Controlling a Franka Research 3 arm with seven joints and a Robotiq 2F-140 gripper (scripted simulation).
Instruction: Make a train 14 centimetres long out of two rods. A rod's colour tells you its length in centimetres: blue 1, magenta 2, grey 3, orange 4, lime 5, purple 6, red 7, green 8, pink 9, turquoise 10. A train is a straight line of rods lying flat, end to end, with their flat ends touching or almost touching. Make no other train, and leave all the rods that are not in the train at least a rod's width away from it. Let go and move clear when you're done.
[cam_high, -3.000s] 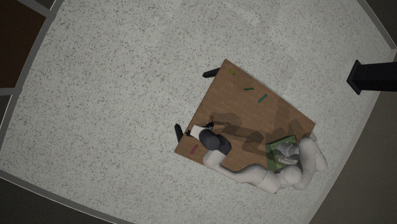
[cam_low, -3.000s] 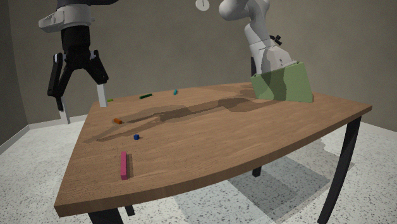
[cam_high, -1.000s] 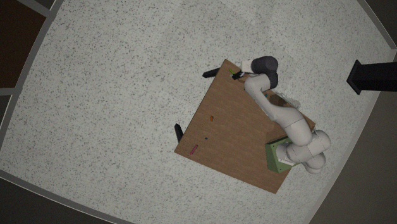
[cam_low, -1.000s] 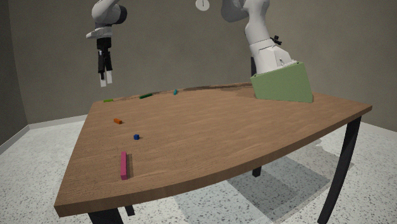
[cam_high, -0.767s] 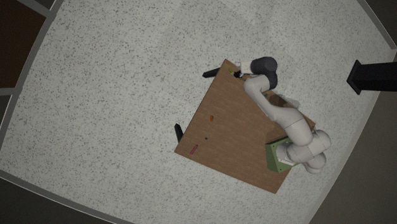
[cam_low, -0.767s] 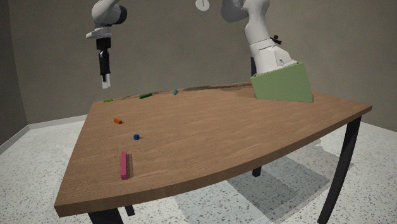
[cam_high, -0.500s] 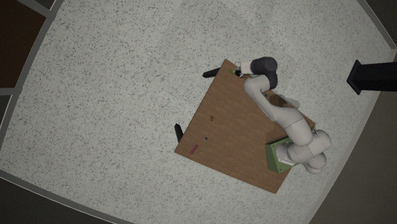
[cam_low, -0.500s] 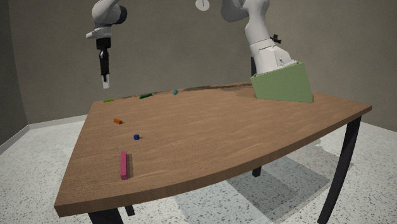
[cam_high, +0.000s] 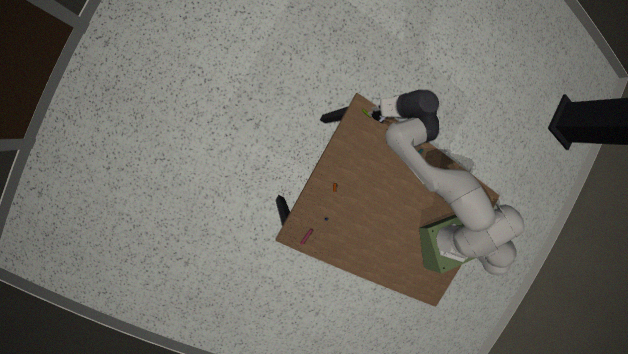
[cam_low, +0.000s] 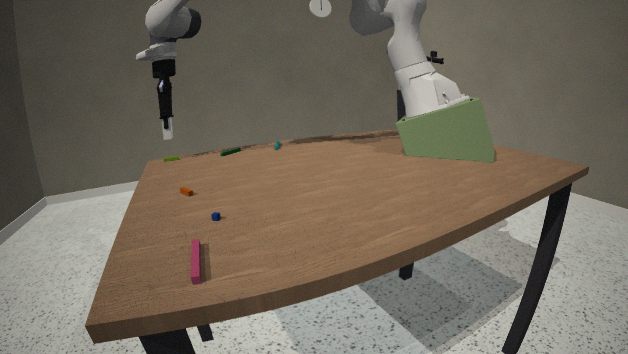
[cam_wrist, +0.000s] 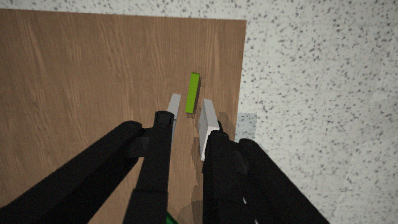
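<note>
The lime rod lies 10 cm below my hand. Round my hand: orange rod (5 cm behind, 39 cm to the left, 10 cm below); then green rod (20 cm behind, 3 cm to the left, 10 cm below); then turquoise rod (35 cm behind, 3 cm to the left, 10 cm below).
</note>
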